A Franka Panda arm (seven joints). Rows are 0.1 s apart.
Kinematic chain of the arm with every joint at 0, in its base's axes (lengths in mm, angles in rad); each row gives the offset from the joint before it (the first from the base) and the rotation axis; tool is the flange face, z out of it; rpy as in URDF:
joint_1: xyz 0 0 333 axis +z
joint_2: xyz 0 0 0 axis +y
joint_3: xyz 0 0 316 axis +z
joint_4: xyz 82.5 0 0 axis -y
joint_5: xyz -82.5 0 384 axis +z
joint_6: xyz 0 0 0 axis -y
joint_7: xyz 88 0 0 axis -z
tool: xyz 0 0 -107 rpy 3.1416 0 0
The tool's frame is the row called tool.
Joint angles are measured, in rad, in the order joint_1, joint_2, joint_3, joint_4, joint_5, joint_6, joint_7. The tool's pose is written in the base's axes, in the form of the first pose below.
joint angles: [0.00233, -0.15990, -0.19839, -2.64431, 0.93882, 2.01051, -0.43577]
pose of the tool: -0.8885 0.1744 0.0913 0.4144 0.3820 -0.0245 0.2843
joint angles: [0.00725, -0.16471, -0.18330, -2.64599, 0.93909, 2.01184, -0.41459]
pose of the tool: -0.8891 0.1748 0.0977 0.4116 0.3821 -0.0171 0.2856
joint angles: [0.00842, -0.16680, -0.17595, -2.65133, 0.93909, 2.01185, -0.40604]
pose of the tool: -0.8890 0.1754 0.1026 0.4103 0.3804 -0.0135 0.2846
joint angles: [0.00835, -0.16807, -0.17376, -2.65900, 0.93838, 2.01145, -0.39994]
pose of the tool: -0.8883 0.1781 0.1074 0.4096 0.3776 -0.0122 0.2824
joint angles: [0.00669, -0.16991, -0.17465, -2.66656, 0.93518, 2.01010, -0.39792]
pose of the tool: -0.8877 0.1798 0.1109 0.4090 0.3746 -0.0125 0.2804
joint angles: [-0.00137, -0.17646, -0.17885, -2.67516, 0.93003, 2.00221, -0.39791]
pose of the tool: -0.8860 0.1825 0.1132 0.4109 0.3708 -0.0156 0.2798
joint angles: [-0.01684, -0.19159, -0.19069, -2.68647, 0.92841, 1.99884, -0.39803]
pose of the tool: -0.8828 0.1922 0.1078 0.4150 0.3665 -0.0242 0.2814
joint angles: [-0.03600, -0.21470, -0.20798, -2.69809, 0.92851, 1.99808, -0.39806]
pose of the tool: -0.8786 0.2050 0.0959 0.4206 0.3623 -0.0360 0.2858
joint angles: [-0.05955, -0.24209, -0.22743, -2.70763, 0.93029, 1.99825, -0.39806]
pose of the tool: -0.8734 0.2198 0.0792 0.4273 0.3583 -0.0501 0.2924
